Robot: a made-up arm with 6 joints. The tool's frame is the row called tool.
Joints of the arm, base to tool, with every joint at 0 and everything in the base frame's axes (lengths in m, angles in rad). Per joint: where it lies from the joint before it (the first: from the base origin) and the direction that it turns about. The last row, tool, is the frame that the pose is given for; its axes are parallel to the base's.
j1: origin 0 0 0.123 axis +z
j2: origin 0 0.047 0 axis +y
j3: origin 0 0 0.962 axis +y
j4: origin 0 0 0.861 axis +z
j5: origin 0 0 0 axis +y
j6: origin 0 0 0.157 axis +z
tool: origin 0 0 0
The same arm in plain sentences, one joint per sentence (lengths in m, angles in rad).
The arm has six revolute joints in a row. What follows holds with every joint at zero, and every direction is one of the base frame's.
Joint 1 sits 0.123 m along +z from the base frame's origin and turns about +z.
Joint 2 sits 0.047 m along +y from joint 1 and turns about +y.
Joint 3 sits 0.962 m along +z from joint 2 and turns about +y.
Joint 4 sits 0.861 m along +z from joint 3 and turns about +z.
Joint 5 sits at the same point as joint 4 and turns about +y.
Joint 6 sits 0.157 m along +z from joint 5 and turns about +z.
The tool frame, which is the frame that the pose is given for, sits at the same point as joint 6; its axes are parallel to the base frame's.

